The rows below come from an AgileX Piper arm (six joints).
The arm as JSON. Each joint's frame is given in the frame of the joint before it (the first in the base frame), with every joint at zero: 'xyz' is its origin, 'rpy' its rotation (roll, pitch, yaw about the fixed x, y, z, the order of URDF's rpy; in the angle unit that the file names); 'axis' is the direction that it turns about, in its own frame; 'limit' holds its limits. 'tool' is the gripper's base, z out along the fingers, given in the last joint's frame.
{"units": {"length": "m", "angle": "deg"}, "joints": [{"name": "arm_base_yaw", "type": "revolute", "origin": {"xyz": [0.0, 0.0, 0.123], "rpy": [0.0, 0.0, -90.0]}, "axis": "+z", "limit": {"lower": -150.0, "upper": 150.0}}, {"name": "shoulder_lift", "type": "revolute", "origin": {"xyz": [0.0, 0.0, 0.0], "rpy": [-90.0, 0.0, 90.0]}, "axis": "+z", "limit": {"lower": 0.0, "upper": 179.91}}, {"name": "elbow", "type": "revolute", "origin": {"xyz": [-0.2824, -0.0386, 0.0], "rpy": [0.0, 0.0, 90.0]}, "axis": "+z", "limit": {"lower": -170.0, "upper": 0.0}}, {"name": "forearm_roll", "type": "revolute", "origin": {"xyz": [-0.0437, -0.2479, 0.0], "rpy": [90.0, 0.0, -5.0]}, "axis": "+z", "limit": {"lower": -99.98, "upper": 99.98}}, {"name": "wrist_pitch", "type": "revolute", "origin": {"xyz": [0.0, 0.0, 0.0], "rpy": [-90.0, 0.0, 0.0]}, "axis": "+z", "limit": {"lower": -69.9, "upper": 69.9}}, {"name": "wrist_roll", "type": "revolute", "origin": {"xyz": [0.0, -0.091, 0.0], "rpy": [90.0, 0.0, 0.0]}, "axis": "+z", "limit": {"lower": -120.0, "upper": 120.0}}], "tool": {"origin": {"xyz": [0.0, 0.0, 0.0], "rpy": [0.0, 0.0, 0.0]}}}
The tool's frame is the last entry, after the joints.
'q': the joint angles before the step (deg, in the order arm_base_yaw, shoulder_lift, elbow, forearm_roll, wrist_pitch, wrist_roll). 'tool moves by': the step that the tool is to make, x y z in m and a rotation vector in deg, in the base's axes. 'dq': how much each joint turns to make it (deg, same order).
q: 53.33 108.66 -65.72 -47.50 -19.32 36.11
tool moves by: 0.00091 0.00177 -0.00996 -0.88 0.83 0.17
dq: 0.00 1.41 0.00 0.01 -0.30 0.00
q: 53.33 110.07 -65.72 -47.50 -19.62 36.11
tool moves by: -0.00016 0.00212 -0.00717 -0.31 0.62 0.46
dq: 0.09 1.11 -0.05 -0.01 -0.65 0.01
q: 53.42 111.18 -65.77 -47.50 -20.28 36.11
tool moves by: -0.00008 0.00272 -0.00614 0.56 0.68 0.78
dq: 0.00 1.18 -0.14 0.17 -1.59 -0.02
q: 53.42 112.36 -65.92 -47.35 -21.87 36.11
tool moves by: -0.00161 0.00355 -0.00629 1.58 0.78 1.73
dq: 0.00 1.34 0.00 0.00 -3.17 0.01
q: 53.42 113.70 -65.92 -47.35 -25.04 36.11
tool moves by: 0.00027 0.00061 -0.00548 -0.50 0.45 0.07
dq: 0.00 0.75 0.01 0.01 -0.13 -0.01
